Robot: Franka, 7 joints.
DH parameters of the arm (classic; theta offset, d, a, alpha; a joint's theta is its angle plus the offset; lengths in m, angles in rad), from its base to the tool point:
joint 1: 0 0.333 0 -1.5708
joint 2: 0 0 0 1.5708
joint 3: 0 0.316 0.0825 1.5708
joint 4: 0 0 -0.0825 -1.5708
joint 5: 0 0.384 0 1.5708
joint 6: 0 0 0.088 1.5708
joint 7: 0 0.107 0 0
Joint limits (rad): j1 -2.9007..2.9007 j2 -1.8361..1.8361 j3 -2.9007..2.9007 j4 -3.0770..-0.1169 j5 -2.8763..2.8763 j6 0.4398..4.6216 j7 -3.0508..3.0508
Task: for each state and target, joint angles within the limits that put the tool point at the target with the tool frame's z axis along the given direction. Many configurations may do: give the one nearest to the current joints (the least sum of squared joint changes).
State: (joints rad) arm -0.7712 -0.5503 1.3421 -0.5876 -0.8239 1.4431 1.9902
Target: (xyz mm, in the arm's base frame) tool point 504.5 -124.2 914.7 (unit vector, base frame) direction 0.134 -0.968 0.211
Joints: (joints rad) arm -1.1095 -0.0048 1.0117 -1.2046 -1.6870 1.8622 1.9902
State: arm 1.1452 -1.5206 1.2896 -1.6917 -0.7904 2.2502 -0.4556
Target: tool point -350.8 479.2 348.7 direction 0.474 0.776 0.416
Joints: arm 0.4092 -1.5033 1.5437 -2.0952 -0.9112 2.5343 -0.4556
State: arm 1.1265 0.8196 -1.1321 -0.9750 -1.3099 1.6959 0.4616
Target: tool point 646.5 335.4 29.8 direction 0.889 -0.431 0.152
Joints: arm 1.0360 1.4607 -0.7297 -1.1859 -1.4324 2.1501 0.4616
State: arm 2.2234 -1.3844 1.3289 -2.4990 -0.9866 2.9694 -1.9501
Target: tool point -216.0 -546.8 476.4 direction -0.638 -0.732 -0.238
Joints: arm 2.3962 -0.9966 1.3820 -2.0789 -0.8412 3.6974 -1.9501
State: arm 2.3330 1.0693 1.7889 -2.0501 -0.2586 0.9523 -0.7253
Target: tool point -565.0 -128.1 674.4 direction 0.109 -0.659 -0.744
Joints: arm 2.2122 1.0070 1.9458 -1.4031 -0.4145 1.5898 -0.7253
